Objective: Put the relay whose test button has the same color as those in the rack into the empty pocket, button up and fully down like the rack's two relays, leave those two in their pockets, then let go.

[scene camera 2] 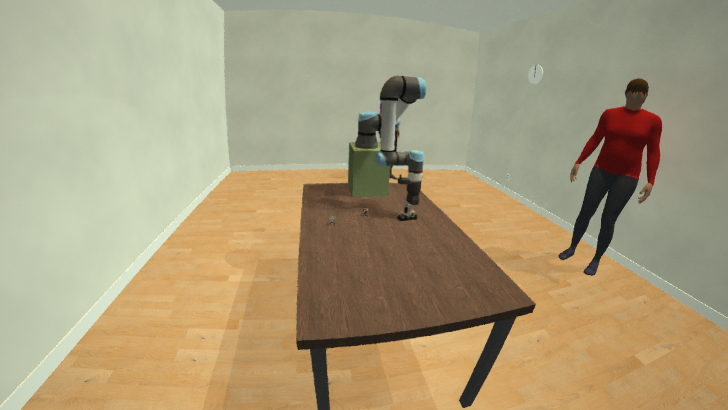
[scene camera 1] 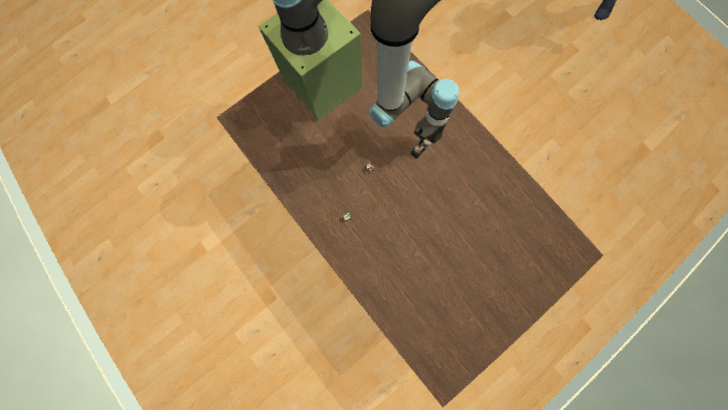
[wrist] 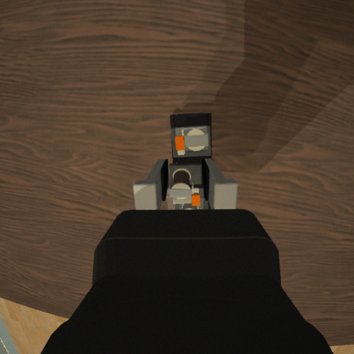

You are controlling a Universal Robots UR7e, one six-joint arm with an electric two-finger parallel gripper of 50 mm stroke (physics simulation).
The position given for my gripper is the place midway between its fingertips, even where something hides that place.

Note:
I see my gripper (wrist: 184, 171) and a black rack (wrist: 186, 119).

